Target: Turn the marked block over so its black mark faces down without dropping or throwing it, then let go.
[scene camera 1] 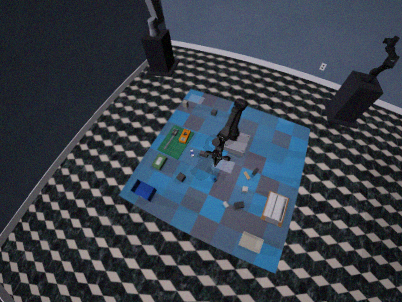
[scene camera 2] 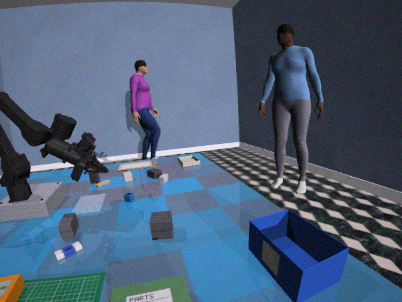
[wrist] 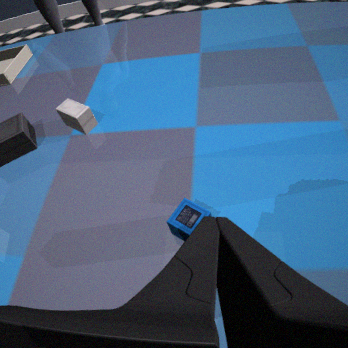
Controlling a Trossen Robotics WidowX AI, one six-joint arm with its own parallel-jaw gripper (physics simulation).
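Note:
The small blue block rests on the tiled mat. In the wrist view its upper face shows a dark square patch with grey print, and part of a dark area shows on its lower left side. The fingertips cover its lower right edge in that view, and its underside is hidden. My gripper is shut and empty. It hangs above the mat, apart from the block, nearer the arm's base.
A whitish block and a dark block lie beyond the blue block. Two dark grey blocks, a white-and-blue piece and a blue bin stand on the mat.

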